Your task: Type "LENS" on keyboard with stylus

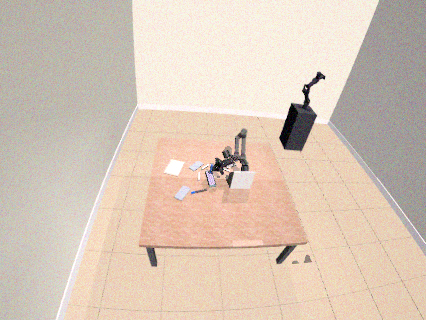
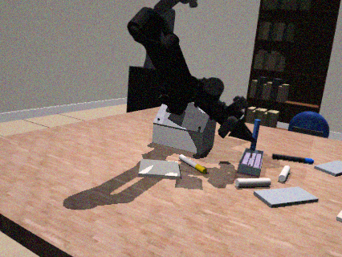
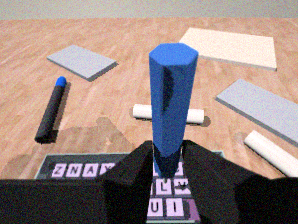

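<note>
Right now the blue stylus is 2 cm below my gripper tip. Round my gripper tip: yellow-tipped marker 13 cm behind, 12 cm to the right, 8 cm below; white sheet 34 cm ahead, 10 cm to the right, 9 cm below; blue pen 13 cm ahead, 20 cm to the left, 8 cm below.
</note>
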